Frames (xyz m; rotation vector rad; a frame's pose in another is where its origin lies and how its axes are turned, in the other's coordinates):
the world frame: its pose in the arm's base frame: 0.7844 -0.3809 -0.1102 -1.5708 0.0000 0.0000
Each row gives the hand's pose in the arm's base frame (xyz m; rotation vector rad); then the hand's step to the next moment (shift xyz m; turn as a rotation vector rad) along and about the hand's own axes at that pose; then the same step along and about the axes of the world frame.
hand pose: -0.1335 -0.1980 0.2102 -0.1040 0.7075 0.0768
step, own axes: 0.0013 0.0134 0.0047 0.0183 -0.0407 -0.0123
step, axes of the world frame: 0.0026 -0.0018 0.0139 0.0102 0.0184 -0.0412
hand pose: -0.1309 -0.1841 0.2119 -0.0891 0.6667 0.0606
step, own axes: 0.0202 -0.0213 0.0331 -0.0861 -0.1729 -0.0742
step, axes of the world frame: 0.0380 -0.0147 -0.0173 -0.0985 -0.0062 -0.1819
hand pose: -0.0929 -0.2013 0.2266 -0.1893 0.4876 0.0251
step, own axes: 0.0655 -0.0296 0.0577 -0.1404 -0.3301 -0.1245
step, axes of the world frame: 0.0866 -0.0245 -0.0197 -0.1589 -0.0155 -0.3445
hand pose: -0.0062 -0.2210 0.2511 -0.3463 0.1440 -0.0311
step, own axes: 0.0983 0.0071 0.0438 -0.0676 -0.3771 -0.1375
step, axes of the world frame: 0.1037 -0.0250 0.0160 -0.0891 -0.0096 -0.3971
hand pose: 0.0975 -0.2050 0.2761 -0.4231 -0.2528 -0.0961
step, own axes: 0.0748 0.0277 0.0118 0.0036 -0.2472 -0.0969
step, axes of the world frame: 0.0735 -0.0191 0.0271 -0.0107 -0.0129 -0.2650
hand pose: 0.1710 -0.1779 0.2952 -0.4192 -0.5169 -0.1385
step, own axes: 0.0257 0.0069 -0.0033 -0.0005 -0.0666 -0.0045
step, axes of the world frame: 0.0252 -0.0080 0.0042 -0.0139 -0.0197 -0.0622
